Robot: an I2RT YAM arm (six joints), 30 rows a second.
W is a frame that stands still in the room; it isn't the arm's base.
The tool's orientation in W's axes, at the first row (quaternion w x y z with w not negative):
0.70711 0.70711 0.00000 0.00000
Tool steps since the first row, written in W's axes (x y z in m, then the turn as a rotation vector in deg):
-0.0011 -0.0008 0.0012 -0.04 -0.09 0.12
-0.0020 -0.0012 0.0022 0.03 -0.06 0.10
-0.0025 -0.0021 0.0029 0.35 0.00 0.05
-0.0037 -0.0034 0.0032 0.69 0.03 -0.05
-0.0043 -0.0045 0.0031 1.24 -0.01 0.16
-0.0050 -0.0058 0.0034 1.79 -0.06 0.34
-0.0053 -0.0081 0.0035 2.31 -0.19 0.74
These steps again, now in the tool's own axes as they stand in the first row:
-0.0011 0.0012 0.0008 -0.04 0.12 0.09
-0.0020 0.0022 0.0012 0.03 0.10 0.06
-0.0025 0.0029 0.0021 0.35 0.05 0.00
-0.0037 0.0032 0.0034 0.69 -0.05 -0.03
-0.0043 0.0031 0.0045 1.24 0.16 0.01
-0.0050 0.0034 0.0058 1.79 0.34 0.06
-0.0053 0.0035 0.0081 2.31 0.74 0.19

